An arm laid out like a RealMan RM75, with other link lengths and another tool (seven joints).
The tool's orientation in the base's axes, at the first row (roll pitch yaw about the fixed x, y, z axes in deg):
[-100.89 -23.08 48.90]
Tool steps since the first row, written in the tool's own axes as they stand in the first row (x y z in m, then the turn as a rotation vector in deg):
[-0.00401 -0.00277 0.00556 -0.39 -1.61 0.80]
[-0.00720 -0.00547 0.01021 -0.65 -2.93 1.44]
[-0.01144 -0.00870 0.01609 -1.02 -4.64 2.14]
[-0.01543 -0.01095 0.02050 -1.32 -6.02 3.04]
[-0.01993 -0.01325 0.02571 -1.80 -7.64 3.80]
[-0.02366 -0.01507 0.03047 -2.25 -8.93 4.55]
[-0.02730 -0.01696 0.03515 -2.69 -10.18 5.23]
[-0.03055 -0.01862 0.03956 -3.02 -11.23 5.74]
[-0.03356 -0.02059 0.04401 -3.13 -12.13 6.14]
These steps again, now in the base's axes. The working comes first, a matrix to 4 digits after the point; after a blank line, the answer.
The tool's axes in the first row as the columns of a matrix, in the base's axes (used below as rounded here):
[0.6048 0.3954 -0.6913]
[0.6932 0.1659 0.7013]
[0.3920 -0.9034 -0.1738]

[-0.00736 0.00066 -0.00004 -1.43 0.02 1.16]
[-0.01358 0.00126 0.00034 -2.55 0.07 2.14]
[-0.02148 0.00191 0.00058 -3.93 0.02 3.42]
[-0.02783 0.00186 0.00028 -5.28 0.22 4.39]
[-0.03507 0.00202 -0.00031 -6.74 0.15 5.54]
[-0.04133 0.00247 -0.00096 -8.04 0.15 6.39]
[-0.04752 0.00291 -0.00149 -9.27 0.11 7.23]
[-0.05319 0.00348 -0.00203 -10.23 0.07 7.96]
[-0.05886 0.00418 -0.00220 -10.93 0.12 8.66]

